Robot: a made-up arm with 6 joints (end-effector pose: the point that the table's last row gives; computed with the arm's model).
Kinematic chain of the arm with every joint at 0, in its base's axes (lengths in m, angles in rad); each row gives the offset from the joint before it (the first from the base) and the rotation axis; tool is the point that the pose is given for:
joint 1: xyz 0 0 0.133 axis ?
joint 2: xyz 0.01 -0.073 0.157 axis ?
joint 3: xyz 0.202 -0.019 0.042 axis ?
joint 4: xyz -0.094 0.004 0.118 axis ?
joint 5: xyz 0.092 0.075 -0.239 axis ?
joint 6: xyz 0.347 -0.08 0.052 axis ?
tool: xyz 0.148 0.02 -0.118
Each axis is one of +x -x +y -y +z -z.
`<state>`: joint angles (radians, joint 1 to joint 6).
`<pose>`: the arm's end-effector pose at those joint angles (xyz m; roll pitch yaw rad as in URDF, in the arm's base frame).
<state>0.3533 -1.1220 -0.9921 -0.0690 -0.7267 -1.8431</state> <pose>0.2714 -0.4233 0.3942 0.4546 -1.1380 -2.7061</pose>
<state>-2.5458 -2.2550 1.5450 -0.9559 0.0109 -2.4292</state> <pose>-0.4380 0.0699 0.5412 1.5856 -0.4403 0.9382</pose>
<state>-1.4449 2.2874 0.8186 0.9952 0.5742 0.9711</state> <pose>0.2300 0.4923 0.7307 3.1414 -1.3949 -0.5564</pose>
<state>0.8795 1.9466 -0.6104 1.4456 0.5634 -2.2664</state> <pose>0.1162 -0.0175 0.6177 1.2644 0.5778 -0.4594</pose>
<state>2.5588 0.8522 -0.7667 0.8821 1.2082 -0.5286</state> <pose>0.3008 -0.1963 0.0729 0.8924 0.7935 -0.7878</pose>
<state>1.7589 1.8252 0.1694 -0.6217 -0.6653 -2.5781</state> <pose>-0.0910 -0.3077 0.0104 -1.3945 -0.1206 0.6707</pose>
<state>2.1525 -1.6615 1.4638 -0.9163 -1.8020 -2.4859</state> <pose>-0.1407 0.0085 0.4578 2.6005 -0.5874 -2.6605</pose>
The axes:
joint 1: -z
joint 2: +x
joint 3: -y
joint 4: +z
joint 5: +y
joint 6: +z

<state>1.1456 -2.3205 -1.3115 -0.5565 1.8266 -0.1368</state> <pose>-0.2071 0.3442 0.2219 -0.2846 0.0323 1.9856</pose>
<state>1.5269 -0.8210 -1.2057 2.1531 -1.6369 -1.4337</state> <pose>0.1975 -0.4404 0.2814 1.0053 1.0970 -1.9021</pose>
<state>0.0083 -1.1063 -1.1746 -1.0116 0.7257 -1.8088</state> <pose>-0.1763 -0.2691 0.5797 0.7726 -0.8234 1.8761</pose>
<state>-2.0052 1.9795 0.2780 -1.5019 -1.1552 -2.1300</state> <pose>0.0489 -0.0073 -0.0141 -0.7057 -0.4355 -1.8351</pose>
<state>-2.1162 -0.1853 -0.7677 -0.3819 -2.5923 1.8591</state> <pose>-0.1800 0.0778 0.4684 -1.9884 0.7072 -3.0248</pose>
